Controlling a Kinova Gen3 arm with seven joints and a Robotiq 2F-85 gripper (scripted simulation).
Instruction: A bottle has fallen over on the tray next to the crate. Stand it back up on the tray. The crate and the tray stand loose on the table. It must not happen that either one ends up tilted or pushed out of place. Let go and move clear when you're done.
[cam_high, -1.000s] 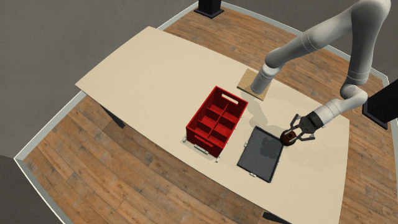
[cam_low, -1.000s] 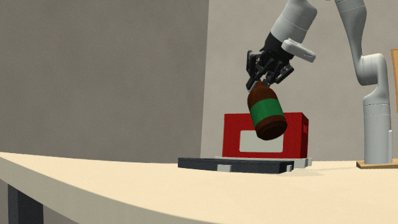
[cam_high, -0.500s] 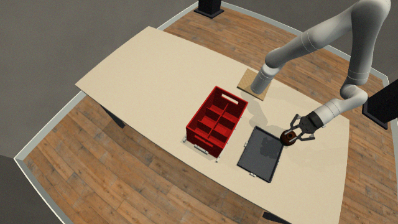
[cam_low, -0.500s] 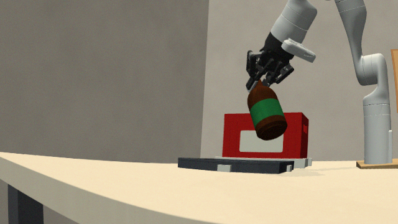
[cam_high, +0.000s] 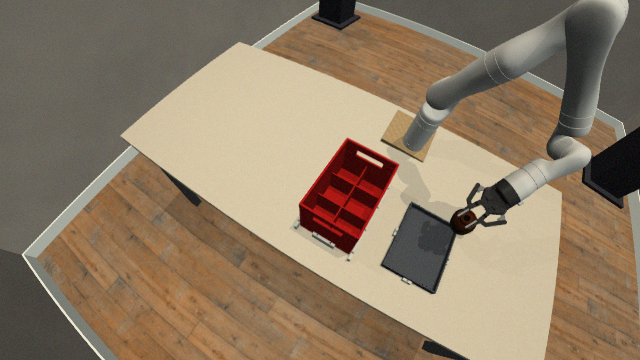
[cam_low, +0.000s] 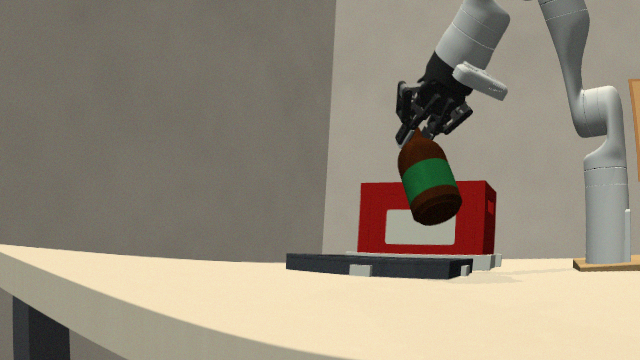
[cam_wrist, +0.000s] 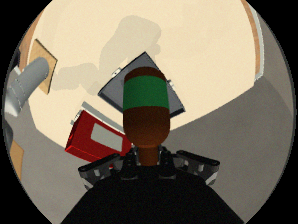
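Right now my hand is 2 cm past the brown bottle, 1 cm to the right of it and 5 cm above it. The rest, counted from my hand: dark grey tray 5 cm ahead, 3 cm to the right, 19 cm below; red crate 9 cm ahead, 32 cm to the right, 12 cm below.
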